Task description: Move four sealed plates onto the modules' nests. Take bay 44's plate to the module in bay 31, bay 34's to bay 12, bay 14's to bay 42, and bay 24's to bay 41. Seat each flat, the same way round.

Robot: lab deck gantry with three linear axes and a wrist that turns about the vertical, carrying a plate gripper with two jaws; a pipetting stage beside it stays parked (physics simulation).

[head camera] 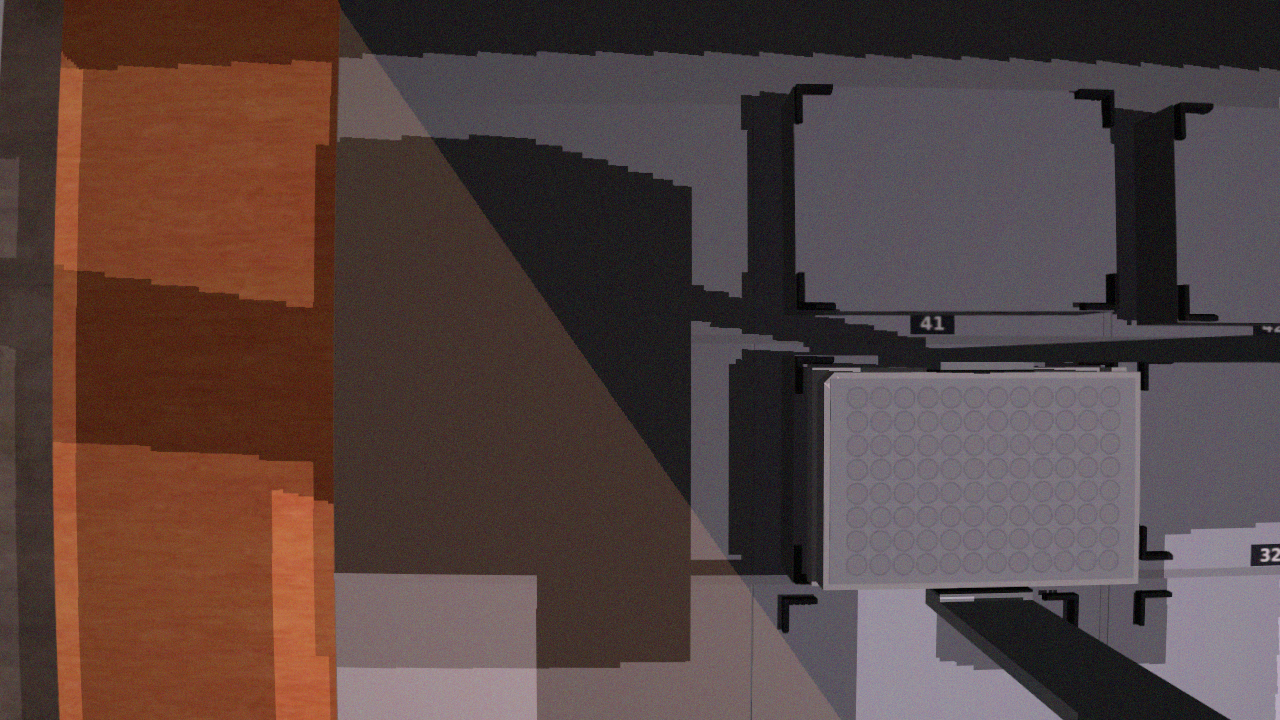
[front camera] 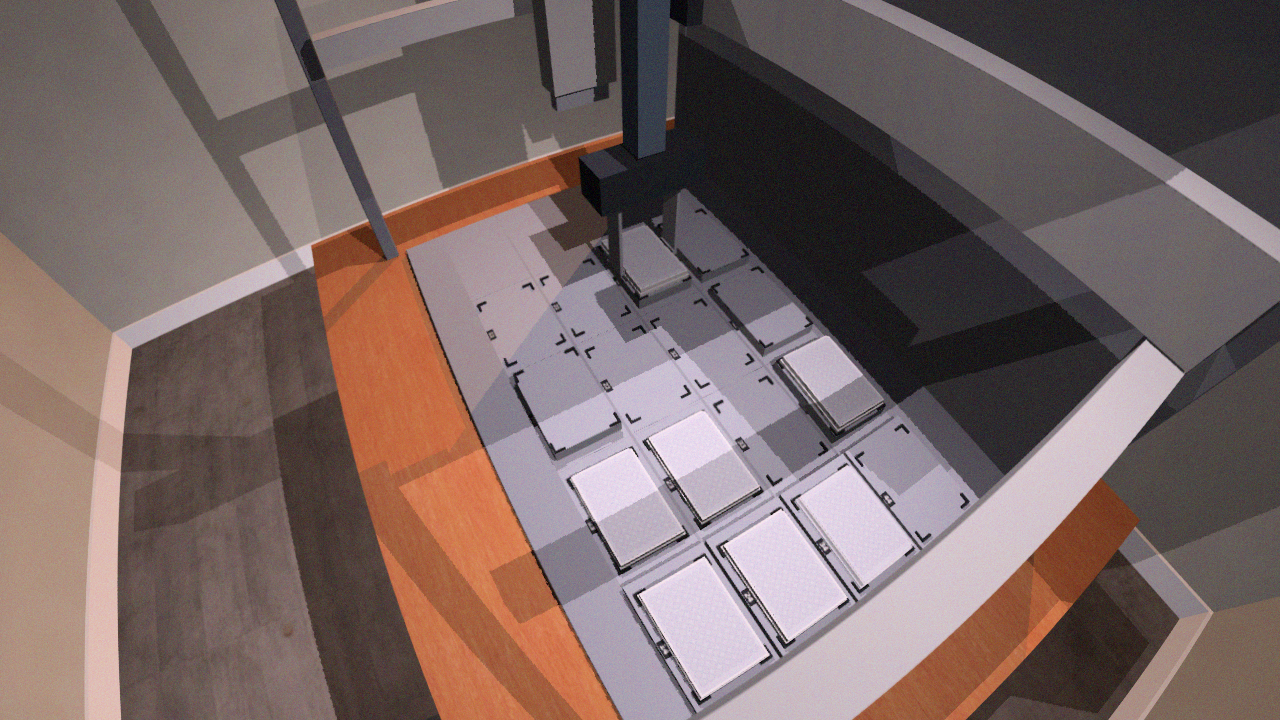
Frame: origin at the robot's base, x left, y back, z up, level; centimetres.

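Where they show: gripper, fingertip midpoint: (head camera: 971,476) (front camera: 643,257); robot's base at its link origin: (front camera: 479,306).
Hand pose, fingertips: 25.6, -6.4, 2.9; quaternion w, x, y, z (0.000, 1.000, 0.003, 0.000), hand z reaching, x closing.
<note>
Things, the pixels of their centre, and the offset from my fingertips, as dx, dy, dz. "pt": a spot on its surface instead.
- sealed plate at the middle of its body: (head camera: 974,476) (front camera: 643,258) +0.0, -0.1, +0.0
- bay 41 at the middle of its body: (head camera: 945,204) (front camera: 701,243) +11.2, -0.1, -1.8
- bay 42 at the middle of its body: (front camera: 760,308) +10.8, -16.4, -1.8
- bay 12 at the middle of its body: (front camera: 565,400) -21.2, -16.5, -1.8
- bay 14 at a spot on its surface: (front camera: 702,626) pt -21.5, -49.3, +0.0
- bay 24 at a spot on its surface: (front camera: 783,573) pt -10.9, -49.2, +0.0
- bay 34 at a spot on its surface: (front camera: 854,525) pt -0.4, -49.4, +0.0
- Bay 44's nest at a spot on its surface: (front camera: 908,479) pt +10.5, -48.8, -1.5
- bay 13 at a spot on its surface: (front camera: 626,505) pt -21.3, -33.1, -1.5
- bay 23 at a spot on its surface: (front camera: 702,465) pt -10.9, -33.2, -1.5
- bay 43 at a spot on its surface: (front camera: 832,380) pt +10.2, -32.7, +0.4
The gripper (front camera: 642,257) (head camera: 981,479) is at bay 31, its jaws against the long sides of a sealed plate (front camera: 651,266) (head camera: 904,537). The plate looks flat on bay 31's module, and the jaws look shut on it. The module at bay 41 (front camera: 713,241) (head camera: 955,201) is empty, as are the modules at bay 42 (front camera: 771,313) (head camera: 1230,214) and bay 12 (front camera: 572,411). Sealed plates stand at bay 14 (front camera: 702,626), bay 24 (front camera: 783,573) and bay 34 (front camera: 854,525). Bay 44's nest (front camera: 908,479) is empty. The jaw tips are partly hidden.
Further plates stand at bay 13 (front camera: 626,505), bay 23 (front camera: 702,465) and bay 43 (front camera: 832,380). The parked pipetting stage (front camera: 571,53) hangs behind the gripper column. A pale beam (front camera: 1011,501) crosses the front view near the closest bays.
</note>
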